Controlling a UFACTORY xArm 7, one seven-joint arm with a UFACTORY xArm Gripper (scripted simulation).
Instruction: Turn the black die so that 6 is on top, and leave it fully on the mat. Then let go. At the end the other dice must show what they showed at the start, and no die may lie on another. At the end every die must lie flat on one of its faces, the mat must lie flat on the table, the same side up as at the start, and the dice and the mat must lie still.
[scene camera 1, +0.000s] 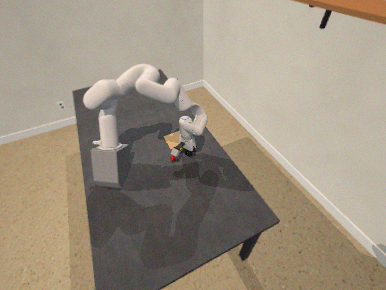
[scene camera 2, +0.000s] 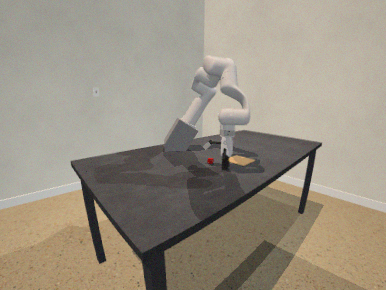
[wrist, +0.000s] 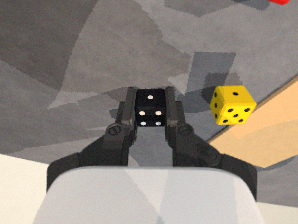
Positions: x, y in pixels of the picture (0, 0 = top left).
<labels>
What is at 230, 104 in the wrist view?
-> A yellow die.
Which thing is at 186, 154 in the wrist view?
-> My gripper.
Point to a black die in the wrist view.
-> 150, 106
</labels>
